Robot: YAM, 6 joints.
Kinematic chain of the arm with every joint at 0, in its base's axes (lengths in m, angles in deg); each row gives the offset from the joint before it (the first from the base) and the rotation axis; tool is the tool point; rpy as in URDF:
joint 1: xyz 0 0 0.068 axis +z
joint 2: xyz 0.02 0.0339 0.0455 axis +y
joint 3: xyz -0.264 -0.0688 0 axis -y
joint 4: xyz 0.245 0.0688 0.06 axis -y
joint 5: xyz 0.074 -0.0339 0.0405 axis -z
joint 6: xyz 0.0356 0 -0.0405 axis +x
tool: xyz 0 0 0 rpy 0 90 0
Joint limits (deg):
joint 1: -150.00..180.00
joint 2: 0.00..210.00
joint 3: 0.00..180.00
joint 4: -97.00..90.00
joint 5: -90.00..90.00
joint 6: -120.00..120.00
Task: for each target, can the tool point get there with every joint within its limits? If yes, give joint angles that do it. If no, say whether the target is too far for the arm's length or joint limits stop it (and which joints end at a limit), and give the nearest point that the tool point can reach.
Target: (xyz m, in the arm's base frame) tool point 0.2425 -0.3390 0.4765
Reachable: yes | joints -54.89 109.80 132.26 -40.83 -5.48 -16.26
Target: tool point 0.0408 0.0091 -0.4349
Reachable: no: joint limits stop it (at a limit: joint 2) | nearest point 0.0856 0.0191 -0.3426 | short by 0.103 m
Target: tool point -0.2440 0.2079 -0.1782
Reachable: yes | joints 133.52 178.07 66.63 75.00 -71.53 18.88
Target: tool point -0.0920 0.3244 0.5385
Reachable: yes | joints -77.87 21.07 122.64 -10.30 37.69 17.85
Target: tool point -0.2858 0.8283 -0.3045
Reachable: no: too far | nearest point -0.1900 0.5505 -0.1611 | short by 0.327 m
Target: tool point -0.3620 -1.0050 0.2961
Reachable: no: too far | nearest point -0.2157 -0.5989 0.2209 | short by 0.438 m
